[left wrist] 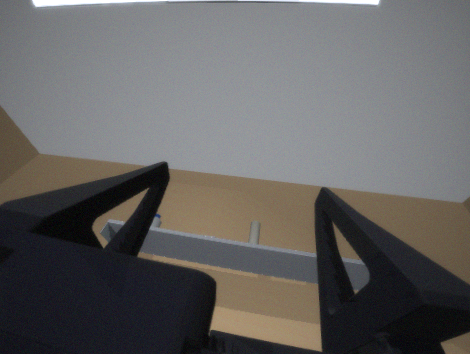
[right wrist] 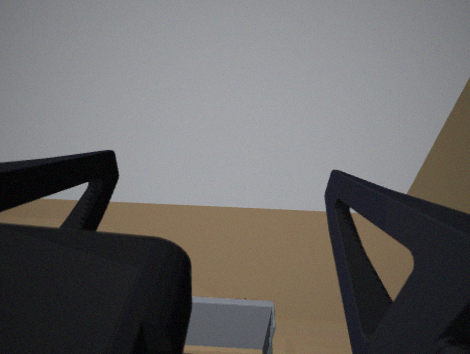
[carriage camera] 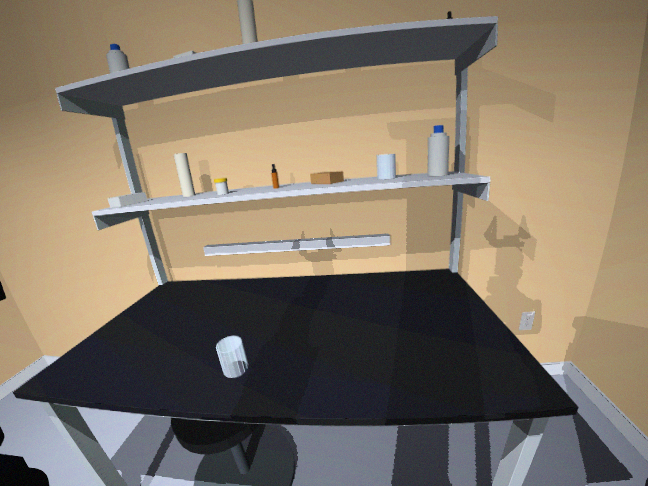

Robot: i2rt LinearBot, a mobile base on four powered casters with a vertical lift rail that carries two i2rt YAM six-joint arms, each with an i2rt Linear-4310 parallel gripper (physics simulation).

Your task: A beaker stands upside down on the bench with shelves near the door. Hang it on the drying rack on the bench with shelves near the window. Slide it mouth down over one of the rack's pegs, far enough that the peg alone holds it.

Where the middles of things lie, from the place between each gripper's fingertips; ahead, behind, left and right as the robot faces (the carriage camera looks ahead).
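I see my left gripper and the clear glass beaker [carriage camera: 230, 350], and my left gripper is far above the beaker, far short of it and a touch to the right of it. My right gripper is now well above the clear glass beaker, far short of it and far to the right of it.
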